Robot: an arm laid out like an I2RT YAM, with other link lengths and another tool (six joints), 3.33 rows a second.
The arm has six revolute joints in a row. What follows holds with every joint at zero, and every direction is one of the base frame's.
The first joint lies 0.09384 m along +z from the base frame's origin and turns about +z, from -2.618 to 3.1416 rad.
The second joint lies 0.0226 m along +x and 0.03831 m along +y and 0.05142 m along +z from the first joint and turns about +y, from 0 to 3.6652 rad.
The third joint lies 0.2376 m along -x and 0.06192 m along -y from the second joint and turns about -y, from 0 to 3.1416 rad.
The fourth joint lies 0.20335 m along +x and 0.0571 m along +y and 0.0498 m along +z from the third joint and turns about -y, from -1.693 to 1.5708 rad.
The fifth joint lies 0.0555 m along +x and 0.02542 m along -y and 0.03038 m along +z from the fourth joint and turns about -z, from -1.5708 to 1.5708 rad.
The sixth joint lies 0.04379 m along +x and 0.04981 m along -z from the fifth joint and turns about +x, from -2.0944 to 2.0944 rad.
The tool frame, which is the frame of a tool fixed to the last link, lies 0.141 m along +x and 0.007 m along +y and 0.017 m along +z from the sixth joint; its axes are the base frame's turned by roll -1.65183, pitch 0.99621 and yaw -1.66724 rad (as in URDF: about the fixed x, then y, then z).
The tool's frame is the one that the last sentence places.
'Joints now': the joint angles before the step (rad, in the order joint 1, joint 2, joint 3, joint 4, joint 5, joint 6). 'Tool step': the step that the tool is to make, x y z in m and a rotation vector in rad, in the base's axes. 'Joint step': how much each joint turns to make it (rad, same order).
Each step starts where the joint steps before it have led.
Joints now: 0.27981, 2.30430, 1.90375, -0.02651, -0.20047, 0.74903
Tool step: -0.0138, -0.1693, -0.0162, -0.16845, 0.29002, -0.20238
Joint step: -0.29178, -0.02695, 0.18876, -0.55713, 0.00042, -0.15714
